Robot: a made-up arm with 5 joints.
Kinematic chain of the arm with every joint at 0, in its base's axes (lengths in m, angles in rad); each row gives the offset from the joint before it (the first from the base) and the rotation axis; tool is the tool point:
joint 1: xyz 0 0 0.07 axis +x
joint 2: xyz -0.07 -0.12 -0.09 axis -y
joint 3: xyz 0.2 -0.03 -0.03 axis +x
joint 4: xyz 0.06 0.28 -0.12 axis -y
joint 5: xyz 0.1 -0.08 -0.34 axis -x
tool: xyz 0 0.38 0.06
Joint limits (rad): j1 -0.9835..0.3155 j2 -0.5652..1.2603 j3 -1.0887..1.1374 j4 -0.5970..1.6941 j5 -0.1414..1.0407
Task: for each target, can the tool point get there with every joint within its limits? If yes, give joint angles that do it. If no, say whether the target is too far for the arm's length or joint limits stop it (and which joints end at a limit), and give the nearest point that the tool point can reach.
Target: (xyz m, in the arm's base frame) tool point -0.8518 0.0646 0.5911
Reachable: no: joint limits stop it (at a limit: joint 2, joint 3, joint 4) | nearest point -0.3904 0.0643 0.5888 | short by 0.461 m
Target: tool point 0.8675 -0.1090 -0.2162
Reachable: yes | joints 0.0500 0.7284 -0.8385 0.5125 0.4748
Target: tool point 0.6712 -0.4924 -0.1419
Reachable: yes | joints -0.8860 0.6989 -0.8519 -0.1736 0.2481
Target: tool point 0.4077 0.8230 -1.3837
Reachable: no: too far | nearest point 0.2429 0.4552 -0.8816 | short by 0.644 m
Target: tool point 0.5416 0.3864 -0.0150
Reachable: yes | joints -0.5497 -0.0240 0.5491 1.4883 0.1541
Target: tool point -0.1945 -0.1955 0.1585
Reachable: no: joint limits stop it (at a limit: joint 1, joint 3, joint 4, joint 5) | nearest point -0.3885 -0.0806 0.5808 | short by 0.479 m
